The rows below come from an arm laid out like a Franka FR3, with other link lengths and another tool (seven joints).
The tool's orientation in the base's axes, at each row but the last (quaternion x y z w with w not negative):
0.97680, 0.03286, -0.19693, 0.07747
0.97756, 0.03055, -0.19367, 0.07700
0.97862, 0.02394, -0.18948, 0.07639
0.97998, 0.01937, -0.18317, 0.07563
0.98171, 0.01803, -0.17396, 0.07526
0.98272, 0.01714, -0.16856, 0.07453
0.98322, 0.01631, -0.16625, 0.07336
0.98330, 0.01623, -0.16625, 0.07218
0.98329, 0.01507, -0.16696, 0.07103
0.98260, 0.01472, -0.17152, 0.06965
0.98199, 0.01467, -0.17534, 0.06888
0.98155, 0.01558, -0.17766, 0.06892
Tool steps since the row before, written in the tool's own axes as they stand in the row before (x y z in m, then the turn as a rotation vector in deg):
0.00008, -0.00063, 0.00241, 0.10, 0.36, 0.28
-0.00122, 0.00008, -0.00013, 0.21, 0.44, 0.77
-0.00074, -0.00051, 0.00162, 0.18, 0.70, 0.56
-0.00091, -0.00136, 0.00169, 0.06, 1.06, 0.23
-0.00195, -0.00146, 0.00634, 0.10, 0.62, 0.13
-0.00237, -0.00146, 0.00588, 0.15, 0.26, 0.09
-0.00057, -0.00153, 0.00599, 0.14, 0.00, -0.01
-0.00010, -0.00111, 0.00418, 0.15, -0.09, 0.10
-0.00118, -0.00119, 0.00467, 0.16, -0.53, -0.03
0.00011, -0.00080, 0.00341, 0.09, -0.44, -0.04
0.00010, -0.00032, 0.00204, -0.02, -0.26, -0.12
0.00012, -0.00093, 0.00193, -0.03, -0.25, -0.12
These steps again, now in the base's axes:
-0.00090, 0.00023, -0.00231, 0.02, -0.40, -0.24
-0.00107, -0.00009, 0.00060, -0.05, -0.55, -0.72
-0.00132, 0.00023, -0.00128, 0.01, -0.78, -0.48
-0.00154, 0.00107, -0.00142, 0.04, -1.08, -0.08
-0.00407, 0.00045, -0.00542, 0.09, -0.63, -0.07
-0.00425, 0.00053, -0.00489, 0.13, -0.27, -0.10
-0.00257, 0.00061, -0.00562, 0.14, 0.00, -0.04
-0.00151, 0.00048, -0.00402, 0.10, 0.08, -0.16
-0.00270, 0.00049, -0.00413, 0.13, 0.53, -0.10
-0.00108, 0.00031, -0.00332, 0.07, 0.44, -0.05
-0.00062, 0.00003, -0.00197, 0.01, 0.27, 0.08
-0.00061, 0.00065, -0.00195, 0.00, 0.26, 0.09

